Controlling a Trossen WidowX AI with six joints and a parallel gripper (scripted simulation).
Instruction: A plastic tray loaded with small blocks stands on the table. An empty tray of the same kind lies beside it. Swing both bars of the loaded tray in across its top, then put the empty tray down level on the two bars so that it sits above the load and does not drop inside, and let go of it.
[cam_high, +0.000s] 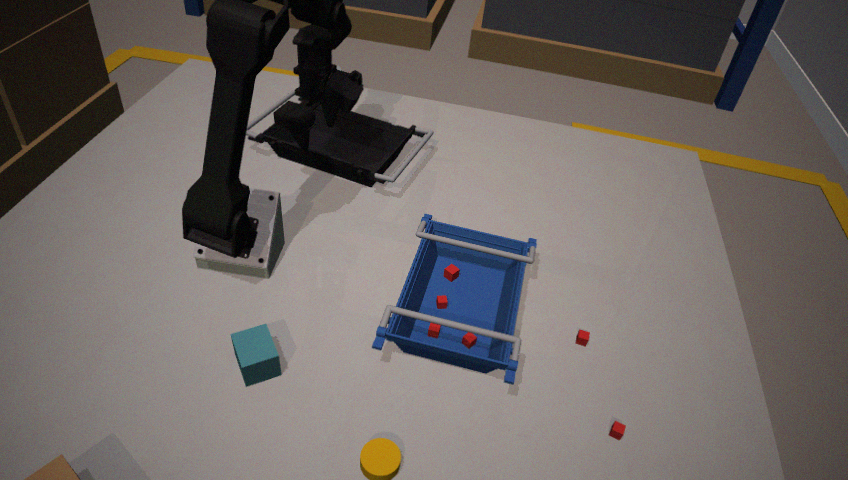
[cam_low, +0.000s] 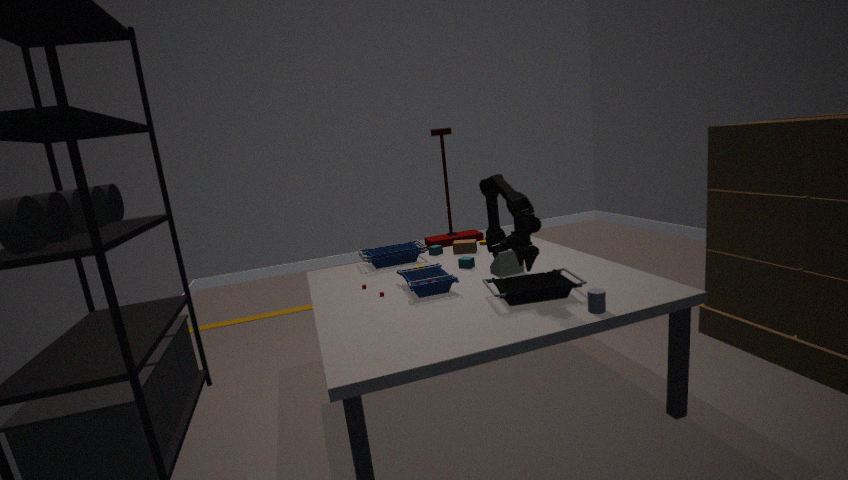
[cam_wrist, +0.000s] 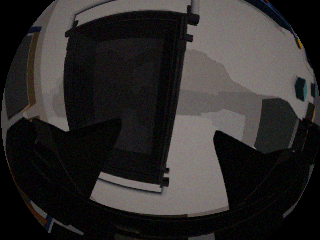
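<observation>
My gripper tip is 10 mm short of the black tray, 80 mm to the right of it and 40 mm above it. Round my gripper tip: grey cylinder 80 mm behind, 320 mm to the left, 50 mm below.
</observation>
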